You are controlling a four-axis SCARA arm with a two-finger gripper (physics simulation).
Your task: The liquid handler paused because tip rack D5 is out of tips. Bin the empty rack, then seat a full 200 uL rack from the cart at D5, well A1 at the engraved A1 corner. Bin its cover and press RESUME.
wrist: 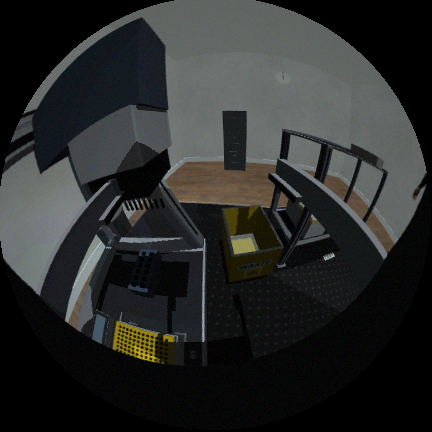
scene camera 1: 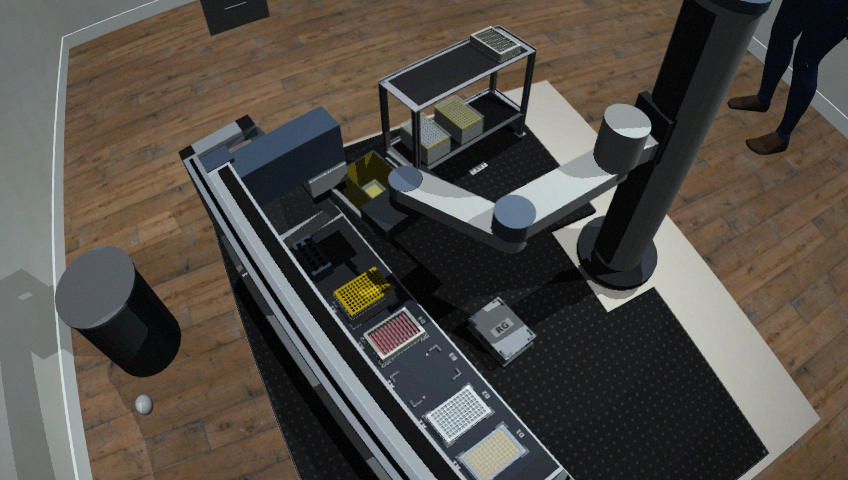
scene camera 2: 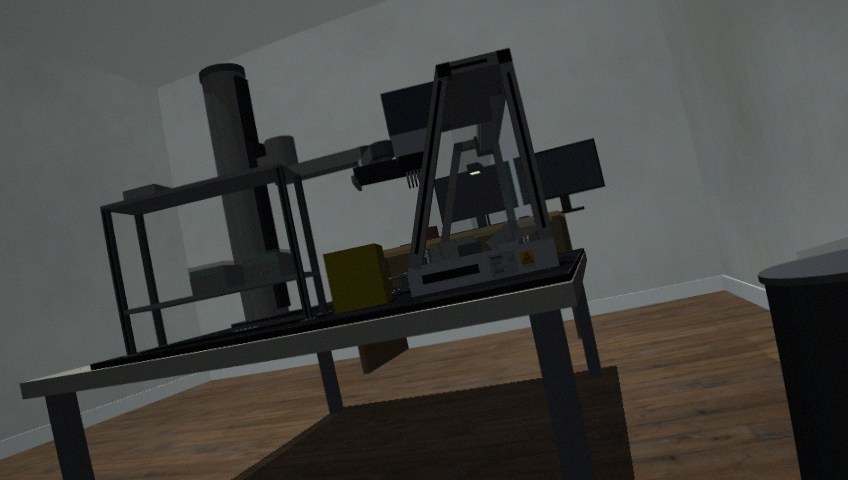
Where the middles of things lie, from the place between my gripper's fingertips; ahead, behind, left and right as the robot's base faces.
The pipetting head (scene camera 1: pixel 319 188) is 90 mm ahead of my hand, 20 mm to the right of it and 30 mm above it. Also, from my hand: red-topped tip rack (scene camera 1: pixel 388 339): 60 mm ahead, 310 mm to the left, 240 mm below; blue tube block (scene camera 1: pixel 306 256): 170 mm ahead, 10 mm to the left, 240 mm below; plate marked RG (scene camera 1: pixel 501 327): 190 mm behind, 390 mm to the left, 270 mm below.
